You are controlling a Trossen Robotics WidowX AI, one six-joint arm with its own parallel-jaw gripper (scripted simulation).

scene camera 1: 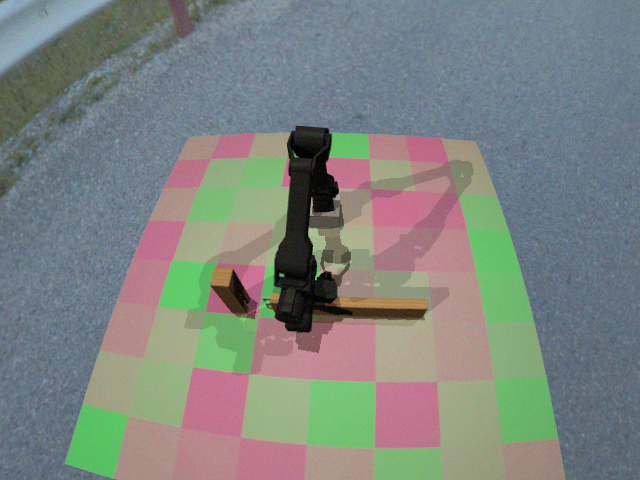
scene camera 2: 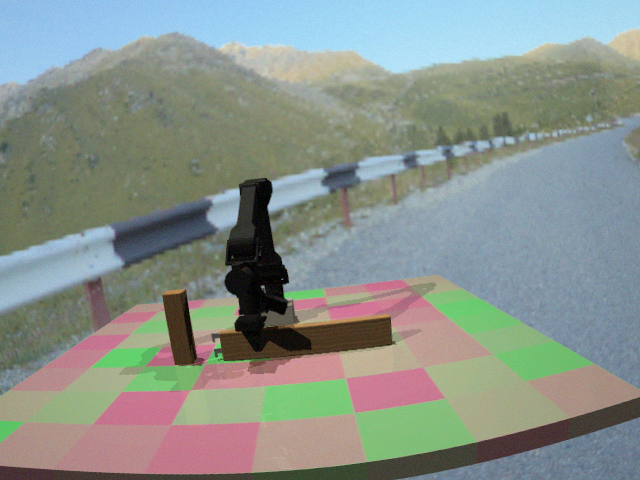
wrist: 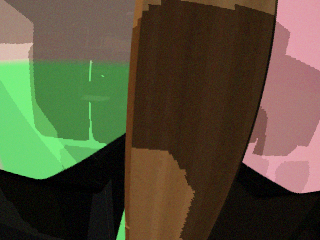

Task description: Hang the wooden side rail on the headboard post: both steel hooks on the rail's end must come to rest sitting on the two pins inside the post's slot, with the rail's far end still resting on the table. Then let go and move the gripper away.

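Note:
There is a headboard post [scene camera 2: 176, 307], which I can also find in scene camera 1 [scene camera 1: 224, 281]. A wooden side rail [scene camera 2: 340, 335] is here as well, and both the wrist view [wrist: 195, 82] and scene camera 1 [scene camera 1: 345, 306] give me a sight of that rail. As for my gripper [scene camera 2: 257, 348], I see it in the wrist view [wrist: 165, 142] and in scene camera 1 [scene camera 1: 304, 306] too.

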